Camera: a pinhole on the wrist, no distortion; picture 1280 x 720 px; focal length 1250.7 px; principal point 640.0 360.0 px. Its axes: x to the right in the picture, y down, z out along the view. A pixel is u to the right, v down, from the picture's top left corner.
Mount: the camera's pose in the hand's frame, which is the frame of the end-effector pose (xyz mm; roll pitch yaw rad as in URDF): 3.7 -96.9 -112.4 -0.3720 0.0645 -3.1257
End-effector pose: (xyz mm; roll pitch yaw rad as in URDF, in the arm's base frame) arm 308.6 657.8 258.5 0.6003 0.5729 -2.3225
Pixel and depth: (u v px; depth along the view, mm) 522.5 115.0 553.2
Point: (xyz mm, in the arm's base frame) -100.4 825.8 461.8
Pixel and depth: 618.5 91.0 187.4
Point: 206.1 765.7 253.7
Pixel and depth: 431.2 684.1 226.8
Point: 141.4 827.1 185.7
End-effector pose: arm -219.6 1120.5 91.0 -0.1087 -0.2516 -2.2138
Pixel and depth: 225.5 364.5 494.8
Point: -432.4 1229.8 499.2
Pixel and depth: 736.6 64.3 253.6
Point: -271.5 1247.0 235.6
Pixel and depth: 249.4 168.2 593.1
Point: -370.2 1205.6 618.6
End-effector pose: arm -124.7 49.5 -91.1 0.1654 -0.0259 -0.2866
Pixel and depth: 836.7 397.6 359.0
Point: -274.2 -188.5 78.6
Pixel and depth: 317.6 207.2 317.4
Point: -123.3 -165.7 81.0
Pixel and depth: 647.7 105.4 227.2
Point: -181.8 -94.0 0.0
